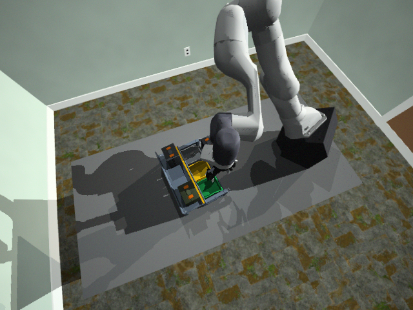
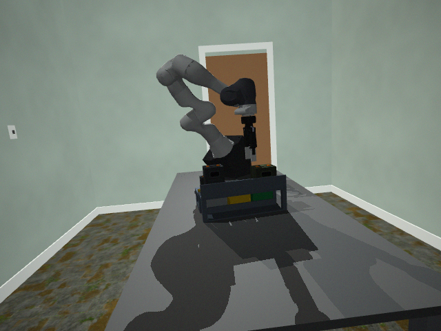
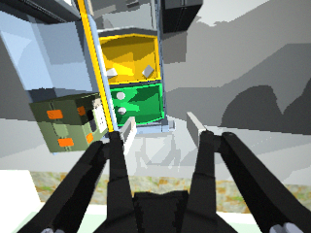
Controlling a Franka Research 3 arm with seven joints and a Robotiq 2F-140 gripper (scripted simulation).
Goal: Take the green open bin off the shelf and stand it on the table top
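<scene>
My hand is 80 mm short of the green open bin, 10 mm to the left of it and 180 mm above it. Also, from my hand: yellow rail (120 mm ahead, 130 mm to the right, 120 mm below); yellow bin (70 mm ahead, 120 mm to the right, 180 mm below).
</scene>
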